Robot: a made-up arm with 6 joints.
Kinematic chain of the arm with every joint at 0, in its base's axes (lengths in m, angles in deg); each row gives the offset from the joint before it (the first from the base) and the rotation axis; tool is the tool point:
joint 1: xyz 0 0 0.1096 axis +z
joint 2: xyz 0 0.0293 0 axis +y
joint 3: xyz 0 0 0.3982 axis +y
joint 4: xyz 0 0 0.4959 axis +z
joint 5: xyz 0 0 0 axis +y
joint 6: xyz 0 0 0.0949 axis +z
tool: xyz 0 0 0
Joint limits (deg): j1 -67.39..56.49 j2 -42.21..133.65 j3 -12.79..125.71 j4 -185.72..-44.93 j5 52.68..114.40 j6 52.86..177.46
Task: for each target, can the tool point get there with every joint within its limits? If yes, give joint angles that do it. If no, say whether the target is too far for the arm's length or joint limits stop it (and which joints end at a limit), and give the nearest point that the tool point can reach.
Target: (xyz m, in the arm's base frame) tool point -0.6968 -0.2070 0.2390
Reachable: no: joint limits stop it (at a limit: joint 2, joint 3, joint 5) | nearest point -0.6632 -0.1970 0.5957 | short by 0.358 m
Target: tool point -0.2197 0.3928 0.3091
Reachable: no: joint limits stop it (at a limit: joint 2, joint 3, joint 5) | nearest point -0.3375 0.6034 0.5959 | short by 0.375 m
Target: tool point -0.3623 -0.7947 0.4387
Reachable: no: joint limits stop it (at a limit: joint 1, joint 2, joint 3) | nearest point -0.3873 -0.6122 0.6220 | short by 0.260 m
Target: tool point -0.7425 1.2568 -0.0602
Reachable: no: too far | nearest point -0.3780 0.6397 0.6235 | short by 0.990 m
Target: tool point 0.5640 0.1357 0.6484
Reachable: yes | joints 19.12 8.85 65.79 -92.30 64.90 80.60
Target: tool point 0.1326 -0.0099 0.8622
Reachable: yes | joints -5.29 -28.78 77.59 -163.32 81.37 69.81
